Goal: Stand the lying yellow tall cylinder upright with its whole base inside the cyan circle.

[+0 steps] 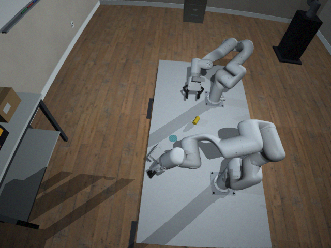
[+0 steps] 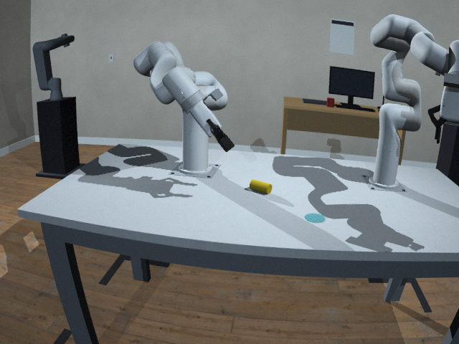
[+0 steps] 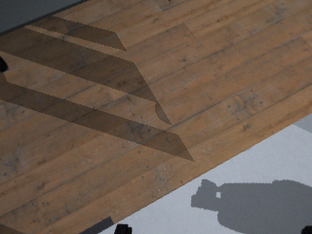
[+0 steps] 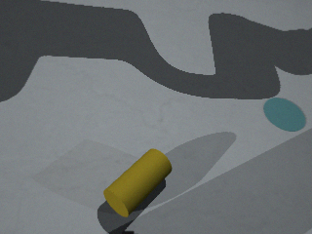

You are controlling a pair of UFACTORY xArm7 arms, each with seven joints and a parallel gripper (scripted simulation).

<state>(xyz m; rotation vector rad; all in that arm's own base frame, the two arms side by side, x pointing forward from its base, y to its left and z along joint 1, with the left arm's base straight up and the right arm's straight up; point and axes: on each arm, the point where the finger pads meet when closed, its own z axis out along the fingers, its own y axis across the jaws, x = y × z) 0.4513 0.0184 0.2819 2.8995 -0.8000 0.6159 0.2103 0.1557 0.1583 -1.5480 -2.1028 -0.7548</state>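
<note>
The yellow tall cylinder lies 14 cm below my right hand, 11 cm to the left of it and 5 cm behind it. The rest, counted from my right hand: cyan circle 27 cm to the left, 16 cm below, 13 cm ahead.
</note>
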